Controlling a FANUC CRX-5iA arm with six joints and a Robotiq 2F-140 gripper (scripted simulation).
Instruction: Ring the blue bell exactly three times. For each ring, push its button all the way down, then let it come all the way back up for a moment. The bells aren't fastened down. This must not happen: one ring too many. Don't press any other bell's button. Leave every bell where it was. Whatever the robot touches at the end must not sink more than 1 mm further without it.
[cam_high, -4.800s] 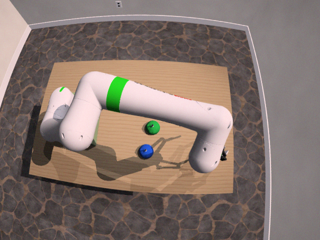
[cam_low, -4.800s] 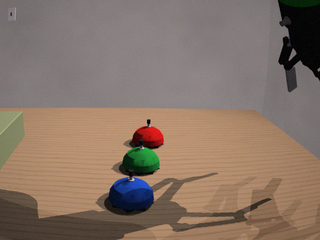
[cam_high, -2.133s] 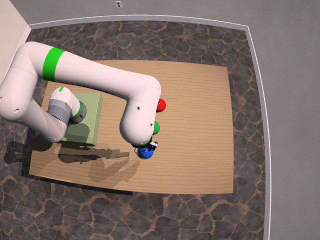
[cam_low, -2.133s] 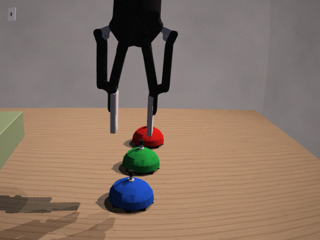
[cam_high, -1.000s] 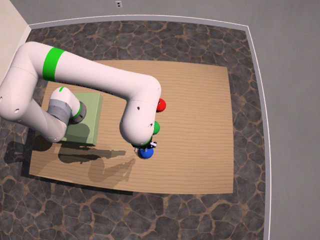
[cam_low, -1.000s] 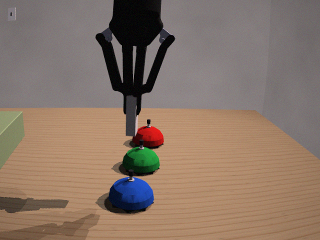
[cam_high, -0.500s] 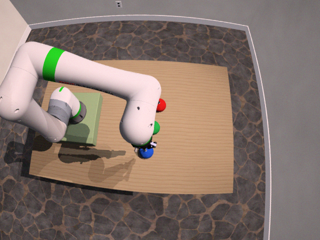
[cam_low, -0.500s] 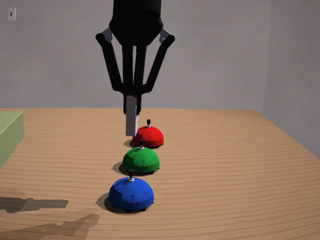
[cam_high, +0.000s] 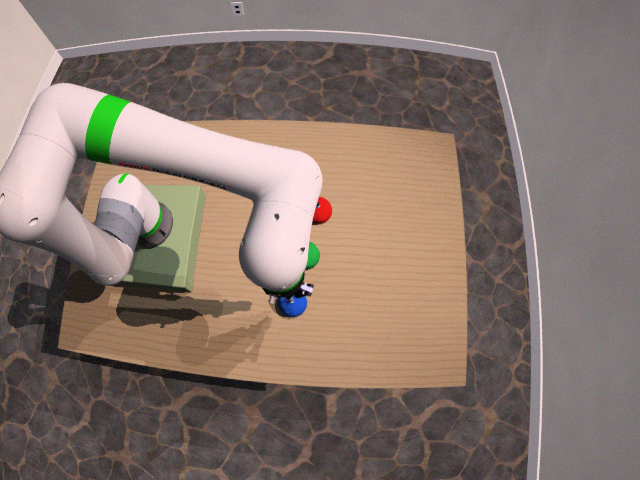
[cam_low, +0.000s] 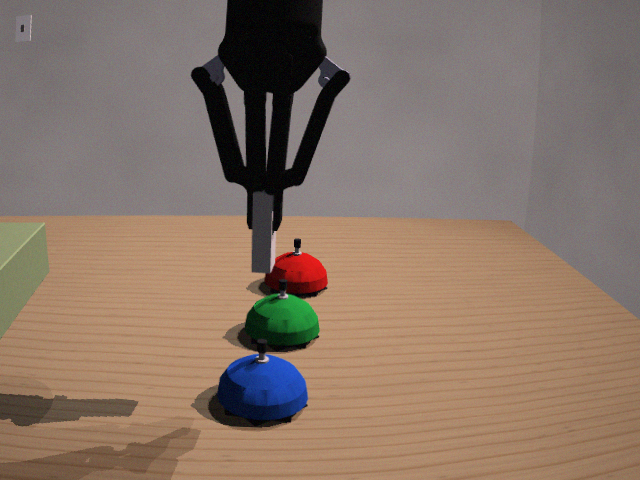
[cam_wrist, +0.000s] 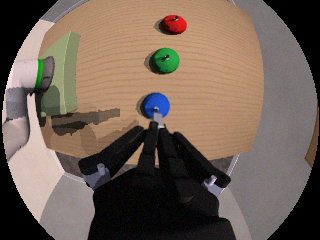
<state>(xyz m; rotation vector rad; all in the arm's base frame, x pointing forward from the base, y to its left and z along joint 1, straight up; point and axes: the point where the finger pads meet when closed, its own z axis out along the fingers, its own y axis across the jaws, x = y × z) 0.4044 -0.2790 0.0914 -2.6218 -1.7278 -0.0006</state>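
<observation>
Now: the blue bell 130 mm below my hand. The rest, counted from my hand: red bell: 270 mm to the left, 130 mm below, 110 mm ahead; then green bell: 130 mm to the left, 130 mm below, 60 mm ahead.
</observation>
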